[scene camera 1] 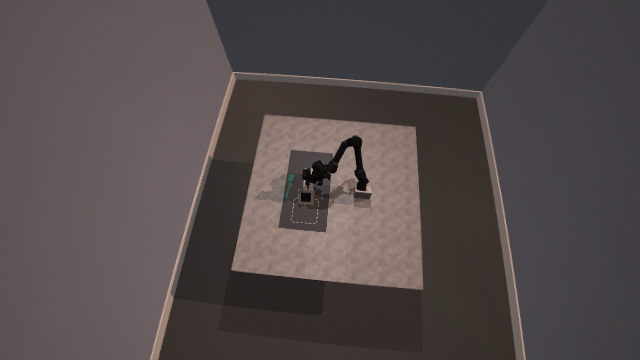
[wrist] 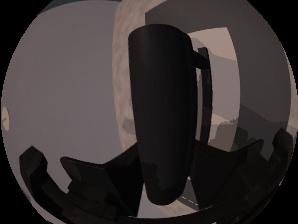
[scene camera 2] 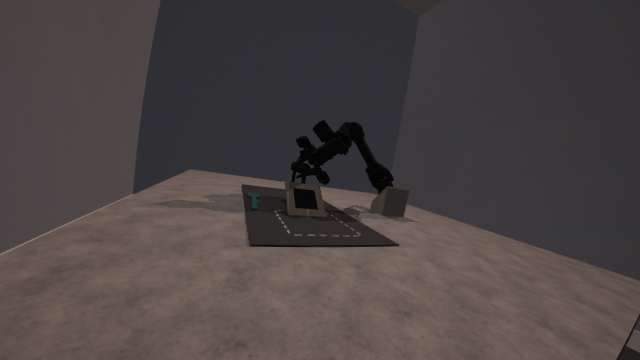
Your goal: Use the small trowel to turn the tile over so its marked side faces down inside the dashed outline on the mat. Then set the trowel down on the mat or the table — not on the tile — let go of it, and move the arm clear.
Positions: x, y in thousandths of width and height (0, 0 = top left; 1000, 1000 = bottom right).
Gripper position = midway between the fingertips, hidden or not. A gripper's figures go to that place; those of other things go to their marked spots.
Labels:
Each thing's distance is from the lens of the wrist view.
gripper (wrist: 549, 623): 0.10 m
trowel (wrist: 622, 391): 0.04 m

